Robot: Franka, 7 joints.
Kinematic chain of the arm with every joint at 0, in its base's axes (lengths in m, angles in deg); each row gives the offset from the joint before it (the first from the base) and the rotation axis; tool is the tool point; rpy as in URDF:
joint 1: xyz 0 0 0.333 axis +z
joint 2: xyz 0 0 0 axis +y
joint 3: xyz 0 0 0.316 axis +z
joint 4: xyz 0.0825 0 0 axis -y
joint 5: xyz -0.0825 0 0.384 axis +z
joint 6: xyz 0 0 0 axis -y
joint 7: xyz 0.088 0 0 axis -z
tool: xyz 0 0 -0.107 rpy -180 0 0
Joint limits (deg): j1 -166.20..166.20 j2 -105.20..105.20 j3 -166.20..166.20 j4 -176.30..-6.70 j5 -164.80..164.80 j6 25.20..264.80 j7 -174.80..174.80
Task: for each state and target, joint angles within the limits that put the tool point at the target. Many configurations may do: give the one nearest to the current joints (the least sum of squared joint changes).
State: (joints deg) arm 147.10 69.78 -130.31 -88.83 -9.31 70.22 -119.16
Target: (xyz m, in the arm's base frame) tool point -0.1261 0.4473 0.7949
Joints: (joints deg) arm 155.92 76.24 -133.98 -73.99 -11.03 75.61 -119.16
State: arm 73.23 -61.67 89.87 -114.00 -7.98 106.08 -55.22
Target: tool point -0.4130 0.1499 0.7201
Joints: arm 71.54 -61.23 53.81 -106.68 -13.37 104.26 -55.22
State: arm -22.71 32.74 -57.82 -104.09 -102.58 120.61 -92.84
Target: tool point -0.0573 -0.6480 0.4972
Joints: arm -32.72 28.94 -67.46 -103.23 -102.55 118.82 -92.84
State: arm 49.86 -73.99 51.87 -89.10 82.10 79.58 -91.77
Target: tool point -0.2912 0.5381 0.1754
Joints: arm 2.17 -101.38 88.51 -100.65 82.04 83.39 -91.77
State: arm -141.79 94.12 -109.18 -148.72 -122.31 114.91 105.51
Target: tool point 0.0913 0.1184 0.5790
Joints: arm -158.00 99.85 -140.18 -176.30 -104.20 102.37 105.51
